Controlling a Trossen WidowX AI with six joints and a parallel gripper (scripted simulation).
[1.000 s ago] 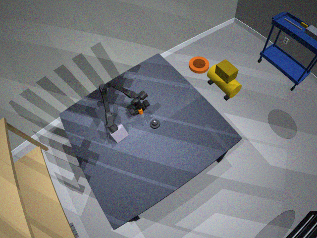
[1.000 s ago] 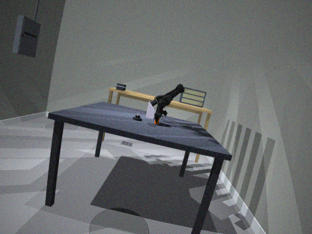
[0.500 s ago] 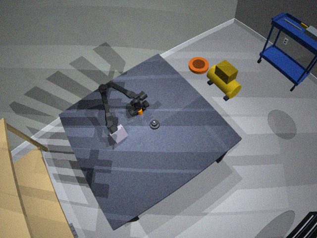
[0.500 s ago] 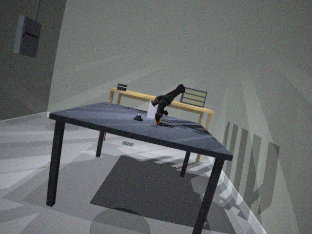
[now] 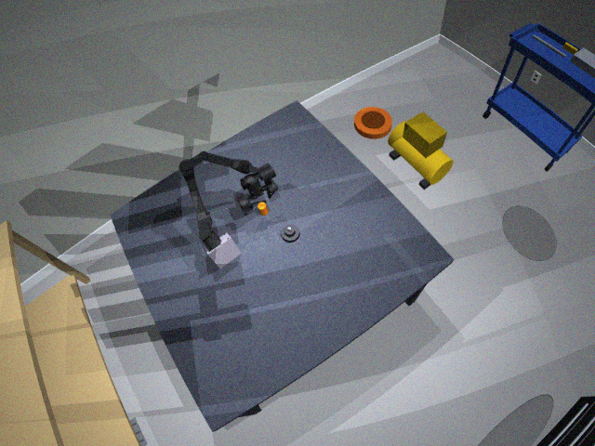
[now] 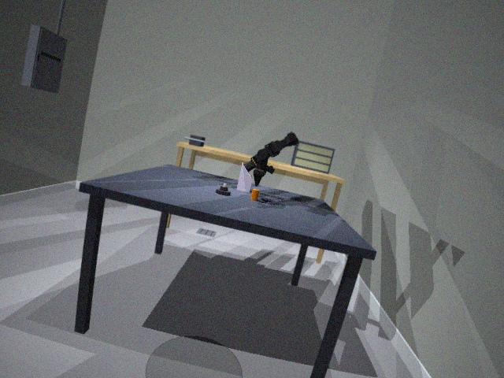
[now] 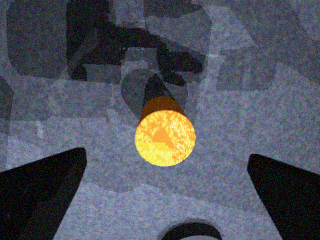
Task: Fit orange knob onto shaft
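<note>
The orange knob is 40 mm below my gripper tip. Round my gripper tip: round dark pedestal (50 mm ahead, 180 mm to the right, 60 mm below).
</note>
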